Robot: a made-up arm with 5 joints.
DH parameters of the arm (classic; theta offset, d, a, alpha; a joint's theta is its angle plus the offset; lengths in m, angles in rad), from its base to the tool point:
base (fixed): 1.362 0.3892 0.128 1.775
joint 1: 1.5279 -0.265 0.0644 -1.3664
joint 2: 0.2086 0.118 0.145 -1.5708
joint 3: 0 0.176 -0.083 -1.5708
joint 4: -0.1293 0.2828 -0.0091 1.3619
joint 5: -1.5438 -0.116 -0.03 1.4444
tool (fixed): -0.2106 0.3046 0 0
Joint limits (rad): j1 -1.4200..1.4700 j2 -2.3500..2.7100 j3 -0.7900..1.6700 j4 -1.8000..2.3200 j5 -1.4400..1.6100
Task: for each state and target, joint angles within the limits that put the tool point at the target. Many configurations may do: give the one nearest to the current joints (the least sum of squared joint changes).
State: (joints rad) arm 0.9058 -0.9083 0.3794 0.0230 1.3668
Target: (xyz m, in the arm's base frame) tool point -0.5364 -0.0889 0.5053
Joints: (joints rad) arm 0.6395 -1.1130 0.5437 0.7414 0.7456
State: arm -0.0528 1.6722 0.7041 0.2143 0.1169
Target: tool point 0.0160 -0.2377 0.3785
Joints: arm -0.0432 1.6577 1.2259 0.3045 0.1723
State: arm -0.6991 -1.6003 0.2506 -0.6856 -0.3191
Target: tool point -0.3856 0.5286 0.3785
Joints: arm -0.5189 -1.7821 0.0498 -0.1041 -0.7651
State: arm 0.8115 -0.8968 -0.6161 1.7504 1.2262
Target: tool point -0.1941 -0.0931 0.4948
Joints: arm 1.0798 -1.8240 -0.6337 1.8078 1.6100
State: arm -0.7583 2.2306 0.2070 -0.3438 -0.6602
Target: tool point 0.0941 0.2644 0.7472
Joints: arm -0.4633 2.3792 0.8686 -0.0776 -0.4921
